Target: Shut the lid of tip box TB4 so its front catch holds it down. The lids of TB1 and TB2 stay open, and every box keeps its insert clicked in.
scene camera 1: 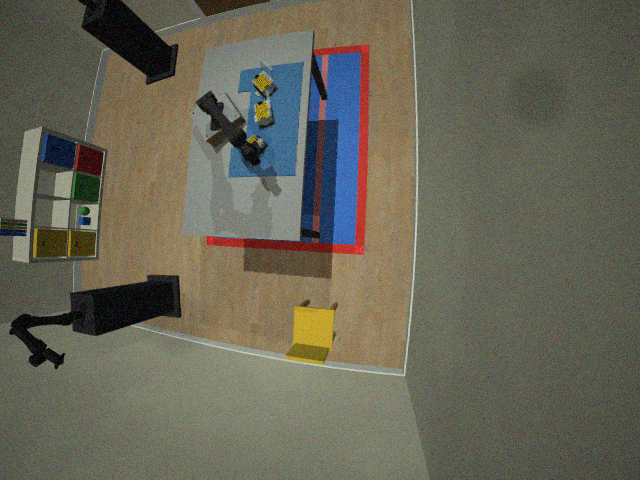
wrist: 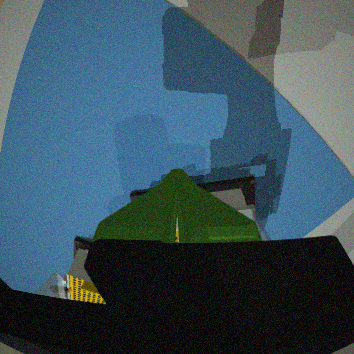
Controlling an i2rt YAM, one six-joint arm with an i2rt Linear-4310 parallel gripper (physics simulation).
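Frame: origin at the arm's base, x back, y right, z up, level; millimetres.
Where they show: gripper, fingertip midpoint: point(scene camera 1: 259, 156) point(wrist: 176, 177).
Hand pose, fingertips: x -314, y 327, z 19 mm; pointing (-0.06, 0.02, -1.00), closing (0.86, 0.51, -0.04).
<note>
After its pixels a point has its place.
The box nearest my arm point(scene camera 1: 262, 146) @(x -292, y 228, z -66 mm) point(wrist: 237, 196) @(x -217, y 295, z -62 mm) sits on the blue mat, largely hidden behind my gripper in the wrist view. A sliver of its yellow insert shows between the fingers; its lid position cannot be told. My gripper point(wrist: 176, 177) @(x -314, y 327, z 19 mm) is shut with nothing between its green fingers, over that box; whether it touches is unclear. The middle box point(scene camera 1: 264, 114) point(wrist: 81, 259) @(x -341, y 62, z -58 mm) shows a yellow insert and, in the wrist view, part of a raised clear lid point(wrist: 51, 285) @(x -366, y 57, z 0 mm). The far box point(scene camera 1: 264, 84) @(x -313, y -179, z -30 mm) shows its yellow insert and an open clear lid point(scene camera 1: 265, 67) @(x -336, y -269, z 14 mm). The box labels are unreadable.
The blue mat point(scene camera 1: 279, 149) @(x -396, y 254, z -86 mm) point(wrist: 75, 125) @(x -415, y 265, z -86 mm) lies on the grey table point(scene camera 1: 248, 206) @(x -188, y 591, z -89 mm). A brown-edged tray or stand point(scene camera 1: 219, 138) @(x 7, y 132, z -48 mm) is beside my arm point(scene camera 1: 224, 122) @(x -278, y 262, z 331 mm). The arm's shadow falls across the mat and table.
</note>
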